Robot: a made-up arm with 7 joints.
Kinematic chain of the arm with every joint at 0, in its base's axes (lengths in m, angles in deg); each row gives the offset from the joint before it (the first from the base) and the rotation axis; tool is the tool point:
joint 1: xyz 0 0 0 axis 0 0.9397 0.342
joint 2: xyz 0 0 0 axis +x
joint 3: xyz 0 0 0 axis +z
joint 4: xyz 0.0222 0 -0.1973 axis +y
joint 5: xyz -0.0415 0 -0.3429 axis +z
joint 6: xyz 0 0 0 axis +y
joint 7: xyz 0 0 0 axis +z
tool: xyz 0 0 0
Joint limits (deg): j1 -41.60..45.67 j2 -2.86..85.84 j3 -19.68..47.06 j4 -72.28..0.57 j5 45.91..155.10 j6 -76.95..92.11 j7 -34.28..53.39
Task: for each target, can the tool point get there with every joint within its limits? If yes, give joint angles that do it. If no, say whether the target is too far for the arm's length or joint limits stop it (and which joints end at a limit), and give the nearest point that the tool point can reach.
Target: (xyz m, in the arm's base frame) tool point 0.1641 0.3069 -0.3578
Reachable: yes | joints 16.53 27.46 22.26 -62.05 106.63 -47.91 35.78
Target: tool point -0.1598 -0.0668 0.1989
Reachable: no: joint limits stop it (at a limit: joint 1, joint 2, joint 3, joint 4) | nearest point 0.1149 0.3135 0.3435 | short by 0.491 m
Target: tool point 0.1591 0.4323 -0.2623
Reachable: yes | joints 6.50 52.93 17.13 -40.26 123.93 -6.86 20.40
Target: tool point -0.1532 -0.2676 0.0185
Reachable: no: joint limits stop it (at a limit: joint 1, joint 2, joint 3, joint 4) | nearest point -0.3620 -0.0979 -0.3889 | short by 0.488 m
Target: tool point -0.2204 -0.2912 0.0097
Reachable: no: joint limits stop it (at a limit: joint 1, joint 2, joint 4) | nearest point -0.3630 -0.0971 -0.3881 | short by 0.465 m
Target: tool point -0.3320 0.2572 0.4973
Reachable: no: too far | nearest point 0.1149 0.3135 0.3435 | short by 0.476 m
